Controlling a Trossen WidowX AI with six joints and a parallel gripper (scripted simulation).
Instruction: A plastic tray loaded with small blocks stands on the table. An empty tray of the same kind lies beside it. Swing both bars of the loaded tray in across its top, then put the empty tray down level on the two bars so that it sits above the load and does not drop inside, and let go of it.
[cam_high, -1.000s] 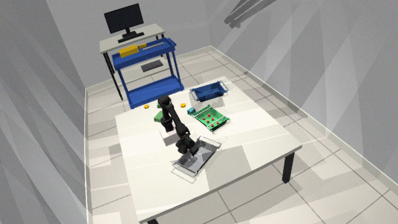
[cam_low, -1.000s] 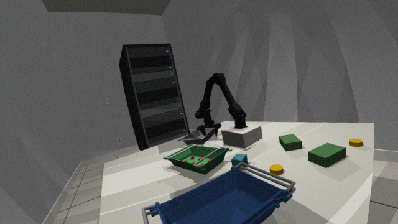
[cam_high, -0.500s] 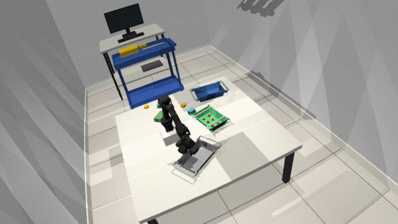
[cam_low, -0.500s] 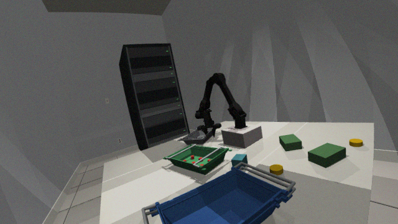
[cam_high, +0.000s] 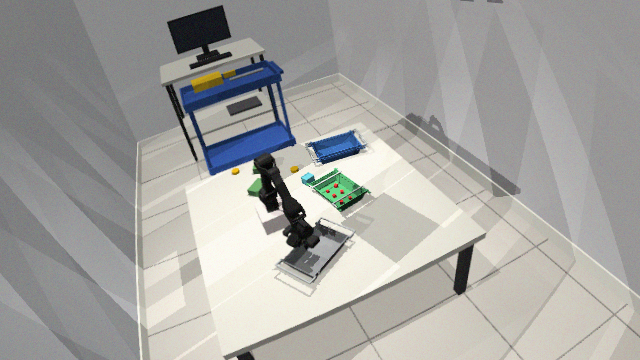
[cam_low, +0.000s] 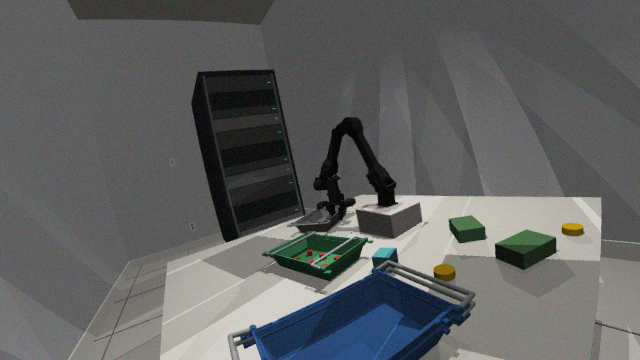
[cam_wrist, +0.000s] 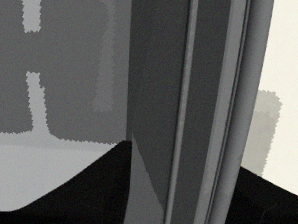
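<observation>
My gripper tip is 70 mm to the left of the grey tray, 50 mm short of it and 30 mm below it. Also, from my gripper tip: teal cube 510 mm to the left, 150 mm ahead, 10 mm above.
</observation>
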